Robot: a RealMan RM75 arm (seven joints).
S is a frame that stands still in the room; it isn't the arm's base.
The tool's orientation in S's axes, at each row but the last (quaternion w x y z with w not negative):
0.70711 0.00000 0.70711 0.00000
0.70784 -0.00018 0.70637 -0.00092
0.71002 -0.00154 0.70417 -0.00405
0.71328 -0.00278 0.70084 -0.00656
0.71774 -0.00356 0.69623 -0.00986
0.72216 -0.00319 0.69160 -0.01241
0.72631 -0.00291 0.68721 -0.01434
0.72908 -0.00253 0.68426 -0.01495
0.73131 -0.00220 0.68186 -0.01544
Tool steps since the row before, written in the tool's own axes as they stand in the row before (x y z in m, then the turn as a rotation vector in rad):
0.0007 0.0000 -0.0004 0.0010 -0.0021 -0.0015
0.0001 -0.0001 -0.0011 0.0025 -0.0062 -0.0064
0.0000 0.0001 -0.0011 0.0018 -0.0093 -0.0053
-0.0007 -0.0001 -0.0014 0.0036 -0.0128 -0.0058
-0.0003 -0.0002 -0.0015 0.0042 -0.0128 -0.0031
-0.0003 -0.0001 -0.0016 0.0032 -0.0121 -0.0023
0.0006 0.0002 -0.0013 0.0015 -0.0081 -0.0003
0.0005 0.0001 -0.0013 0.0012 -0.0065 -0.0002
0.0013 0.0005 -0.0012 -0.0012 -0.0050 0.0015
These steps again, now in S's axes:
-0.0004 0.0000 -0.0007 -0.0015 -0.0021 -0.0010
-0.0011 -0.0001 -0.0001 -0.0064 -0.0062 -0.0025
-0.0011 0.0001 0.0000 -0.0053 -0.0093 -0.0018
-0.0014 -0.0001 0.0007 -0.0058 -0.0128 -0.0035
-0.0015 -0.0002 0.0003 -0.0031 -0.0129 -0.0041
-0.0016 -0.0001 0.0002 -0.0023 -0.0121 -0.0030
-0.0013 0.0002 -0.0007 -0.0004 -0.0081 -0.0013
-0.0013 0.0001 -0.0006 -0.0002 -0.0065 -0.0011
-0.0011 0.0005 -0.0014 0.0013 -0.0050 0.0014

